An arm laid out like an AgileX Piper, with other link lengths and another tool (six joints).
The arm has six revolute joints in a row. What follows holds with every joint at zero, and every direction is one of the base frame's.
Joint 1 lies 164.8 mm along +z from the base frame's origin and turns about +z.
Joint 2 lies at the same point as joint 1 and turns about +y.
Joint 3 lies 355.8 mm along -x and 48.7 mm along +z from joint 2 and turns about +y.
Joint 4 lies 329.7 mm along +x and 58.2 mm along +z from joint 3 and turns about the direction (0.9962, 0, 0.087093).
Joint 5 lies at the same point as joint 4 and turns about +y.
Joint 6 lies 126.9 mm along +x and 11.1 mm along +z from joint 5 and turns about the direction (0.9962, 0, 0.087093).
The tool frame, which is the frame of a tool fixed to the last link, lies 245.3 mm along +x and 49 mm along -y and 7.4 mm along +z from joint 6; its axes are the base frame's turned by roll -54.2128, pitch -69.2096 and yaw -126.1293 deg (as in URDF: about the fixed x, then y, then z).
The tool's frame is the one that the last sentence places.
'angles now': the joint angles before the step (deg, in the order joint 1, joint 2, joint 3, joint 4, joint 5, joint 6). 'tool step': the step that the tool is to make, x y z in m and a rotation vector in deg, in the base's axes. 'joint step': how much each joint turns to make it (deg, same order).
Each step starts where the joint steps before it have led.
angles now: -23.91, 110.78, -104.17, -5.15, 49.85, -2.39
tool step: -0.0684, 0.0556, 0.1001, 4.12, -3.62, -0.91
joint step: -0.01, -14.01, 2.33, 4.62, 10.08, 0.96
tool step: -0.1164, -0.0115, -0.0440, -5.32, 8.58, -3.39
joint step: -0.28, -12.34, 20.33, -10.10, -2.08, 2.83
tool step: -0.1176, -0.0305, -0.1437, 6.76, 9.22, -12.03
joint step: -9.57, 0.29, 18.42, -0.87, -6.81, 4.49
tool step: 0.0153, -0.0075, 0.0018, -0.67, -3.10, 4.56
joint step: -2.69, -1.11, 1.76, 4.91, -4.68, -8.84
